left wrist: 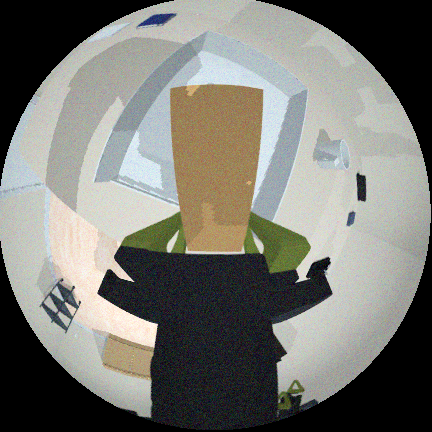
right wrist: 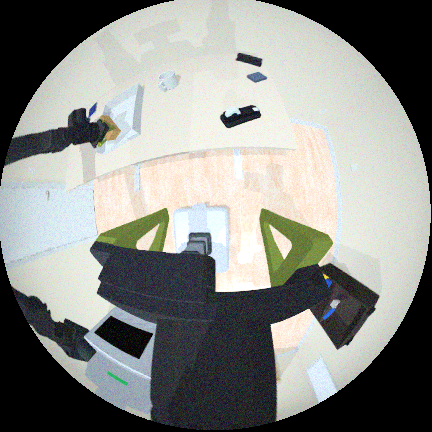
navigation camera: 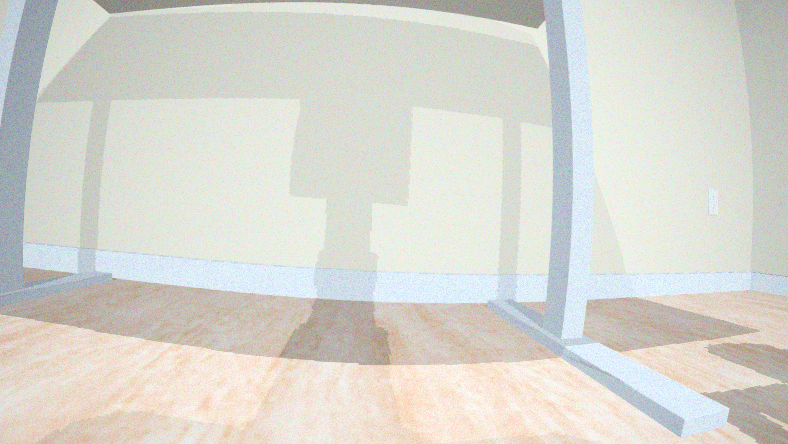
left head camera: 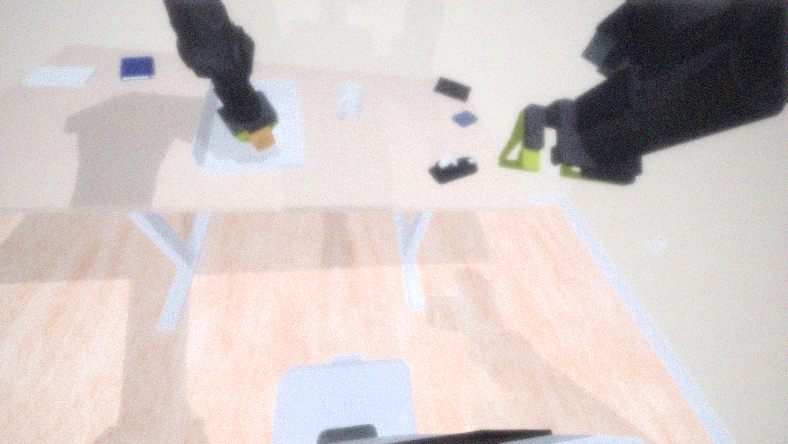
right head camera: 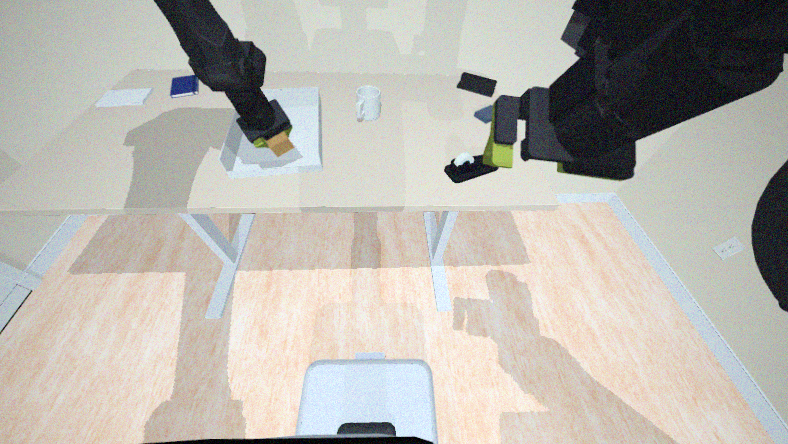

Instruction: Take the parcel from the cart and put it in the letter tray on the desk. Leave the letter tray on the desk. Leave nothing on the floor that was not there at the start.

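Places are measured from the left arm's base along level axes (x down, y right, z back), in metres.
Where they show: left gripper, between the fingertips: point(left wrist: 214, 212) point(right wrist: 111, 131) point(left head camera: 259, 135) point(right head camera: 278, 140); right gripper, between the fingertips: point(right wrist: 213, 212) point(left head camera: 530, 167) point(right head camera: 521, 162).
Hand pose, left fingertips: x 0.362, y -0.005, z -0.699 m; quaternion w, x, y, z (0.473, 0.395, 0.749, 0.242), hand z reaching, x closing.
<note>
Things, the pixels of their top centre, and the offset from my left fingertips. "spot": a spot on its surface instead. Level surfaces: height alone.
- white letter tray, centre of its top: point(left wrist: 235, 95) point(left head camera: 252, 110) point(right head camera: 275, 117) point(right wrist: 114, 113) dx +0.028, dy -0.052, dz -0.151 m
- desk, height of its surface: dx +0.098 m
- white mug, a spot on its surface: point(right head camera: 369, 103) spot: dx +0.032, dy +0.228, dz -0.256 m
- black tray-like object, centre of its top: point(right head camera: 477, 151) point(left head camera: 461, 153) point(right wrist: 242, 105) point(left wrist: 329, 274) dx +0.028, dy +0.543, dz -0.014 m
- dark block, centre of its top: point(right head camera: 478, 77) point(left head camera: 454, 82) point(left wrist: 365, 188) point(right wrist: 249, 55) dx +0.044, dy +0.653, dz -0.501 m
- blue piece, centre of its top: point(right head camera: 489, 111) point(left head camera: 465, 116) point(left wrist: 352, 218) point(right wrist: 256, 75) dx +0.080, dy +0.663, dz -0.311 m
- blue book, centre of its top: point(left head camera: 137, 66) point(right head camera: 184, 84) dx +0.086, dy -0.495, dz -0.455 m
- white paper, centre of its top: point(left head camera: 60, 74) point(right head camera: 124, 96) dx +0.088, dy -0.671, dz -0.365 m
A brown box-shaped parcel point(left head camera: 262, 138) point(right head camera: 281, 144) point(left wrist: 216, 160) is held in my left gripper point(left wrist: 214, 212), which is shut on it. The parcel is over the white letter tray point(left head camera: 295, 124) point(right head camera: 312, 129) point(left wrist: 285, 145) point(right wrist: 138, 110), which stands on the desk point(left head camera: 358, 182) point(right head camera: 363, 182) point(right wrist: 200, 130). Whether the parcel touches the tray's floor is hard to tell. My right gripper point(right wrist: 213, 212) is open and empty, high near the desk's right end. In the right wrist view, the parcel point(right wrist: 112, 128) shows beside the left fingers. The cart cannot be made out for certain.
A white mug point(right head camera: 369, 103) stands right of the tray. A black tray-like object point(right head camera: 468, 169), a dark block point(right head camera: 476, 83) and a blue piece point(left head camera: 464, 118) lie farther right. A blue book point(right head camera: 184, 86) and white paper point(right head camera: 124, 97) lie at left. A dark open box point(right wrist: 345, 305) shows beside the robot.
</note>
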